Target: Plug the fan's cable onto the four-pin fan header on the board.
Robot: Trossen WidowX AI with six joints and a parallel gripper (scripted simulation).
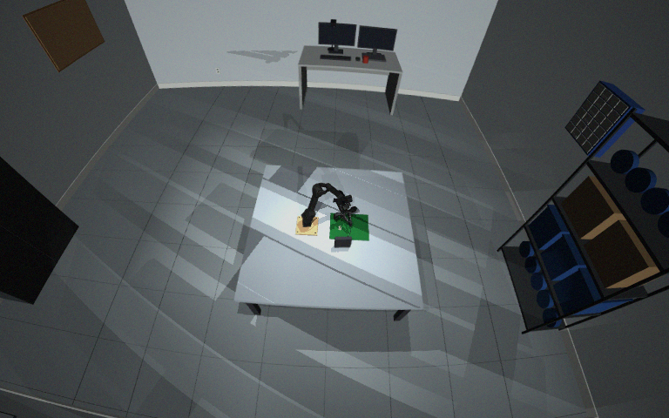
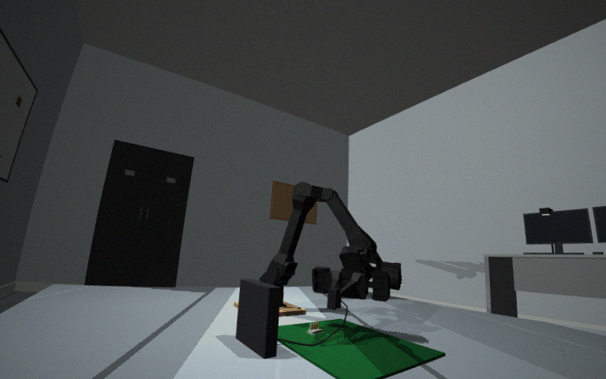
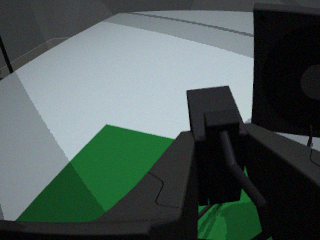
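Right now the green board is 110 mm below my gripper tip, 30 mm to the left of it and 10 mm ahead of it. From my gripper tip the other things lie so: black fan plug 10 mm below; then black fan 140 mm to the right, 70 mm behind, 40 mm below; then four-pin header 100 mm below, 70 mm behind, 10 mm to the left.
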